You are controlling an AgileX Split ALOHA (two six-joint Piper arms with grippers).
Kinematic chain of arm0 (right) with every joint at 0, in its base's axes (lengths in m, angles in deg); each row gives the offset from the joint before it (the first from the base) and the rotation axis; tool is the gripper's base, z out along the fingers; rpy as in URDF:
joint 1: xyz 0 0 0.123 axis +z
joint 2: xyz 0 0 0 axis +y
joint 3: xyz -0.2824 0 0.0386 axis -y
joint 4: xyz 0.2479 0 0.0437 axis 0.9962 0 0.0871
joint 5: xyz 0 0 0 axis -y
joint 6: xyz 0.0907 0 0.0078 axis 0.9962 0 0.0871
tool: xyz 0 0 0 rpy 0 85 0
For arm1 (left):
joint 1: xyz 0 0 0.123 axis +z
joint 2: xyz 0 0 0 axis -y
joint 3: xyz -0.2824 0 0.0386 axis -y
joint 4: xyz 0.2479 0 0.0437 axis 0.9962 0 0.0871
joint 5: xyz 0 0 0 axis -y
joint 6: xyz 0.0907 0 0.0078 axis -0.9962 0 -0.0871
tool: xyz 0 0 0 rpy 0 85 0
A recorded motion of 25 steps. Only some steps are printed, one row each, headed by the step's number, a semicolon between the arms.
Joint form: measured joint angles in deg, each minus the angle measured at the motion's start. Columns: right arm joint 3, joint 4, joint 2, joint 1, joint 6, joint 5; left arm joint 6, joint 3, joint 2, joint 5, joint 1, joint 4.
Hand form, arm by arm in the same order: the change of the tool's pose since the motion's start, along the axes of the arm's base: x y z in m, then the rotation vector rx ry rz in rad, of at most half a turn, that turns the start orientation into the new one. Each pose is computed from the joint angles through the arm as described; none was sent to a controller.
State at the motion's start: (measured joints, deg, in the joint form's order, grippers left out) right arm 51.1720 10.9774 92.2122 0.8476 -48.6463 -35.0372; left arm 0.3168 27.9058 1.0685 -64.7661 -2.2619 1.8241
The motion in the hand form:
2: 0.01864 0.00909 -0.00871 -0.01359 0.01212 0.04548; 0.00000 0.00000 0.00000 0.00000 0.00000 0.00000
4: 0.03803 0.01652 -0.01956 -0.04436 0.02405 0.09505; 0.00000 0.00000 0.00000 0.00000 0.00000 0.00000
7: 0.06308 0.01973 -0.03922 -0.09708 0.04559 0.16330; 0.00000 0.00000 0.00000 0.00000 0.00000 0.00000
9: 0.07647 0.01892 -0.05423 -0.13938 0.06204 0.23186; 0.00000 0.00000 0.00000 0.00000 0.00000 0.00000
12: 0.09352 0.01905 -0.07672 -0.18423 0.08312 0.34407; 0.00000 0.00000 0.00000 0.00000 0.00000 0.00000
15: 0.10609 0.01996 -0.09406 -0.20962 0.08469 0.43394; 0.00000 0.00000 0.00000 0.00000 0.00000 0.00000
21: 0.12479 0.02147 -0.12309 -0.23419 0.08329 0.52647; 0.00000 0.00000 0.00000 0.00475 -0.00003 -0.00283
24: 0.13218 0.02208 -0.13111 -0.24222 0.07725 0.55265; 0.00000 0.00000 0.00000 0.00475 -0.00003 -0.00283
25: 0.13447 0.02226 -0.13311 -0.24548 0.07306 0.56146; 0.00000 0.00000 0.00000 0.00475 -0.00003 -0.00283
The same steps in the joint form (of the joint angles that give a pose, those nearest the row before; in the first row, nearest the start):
2: 3.73 -0.73 4.62 1.73 -0.49 0.12; 0.00 0.00 0.00 0.00 0.00 0.00
4: 7.81 -2.83 9.52 3.18 -0.62 0.17; 0.00 0.00 0.00 0.00 0.00 0.00
7: 13.17 -6.13 16.37 3.89 -1.84 0.17; 0.00 0.00 0.00 0.00 0.00 0.00
9: 16.13 -8.23 20.57 3.89 -4.53 0.17; 0.00 0.00 0.00 0.00 0.00 0.00
12: 20.24 -9.64 26.35 3.89 -10.18 0.17; 0.00 0.00 0.00 0.00 0.00 0.00
15: 23.32 -9.76 30.60 3.89 -15.42 0.82; 0.00 0.00 0.00 0.00 0.00 0.00
21: 28.34 -9.76 37.31 3.89 -20.91 2.14; -0.32 0.00 0.00 0.00 0.00 0.00
24: 30.48 -9.76 39.47 3.89 -22.49 2.38; -0.32 0.00 0.00 0.00 0.00 0.00
25: 31.11 -9.76 40.05 3.89 -23.05 2.53; -0.32 0.00 0.00 0.00 0.00 0.00

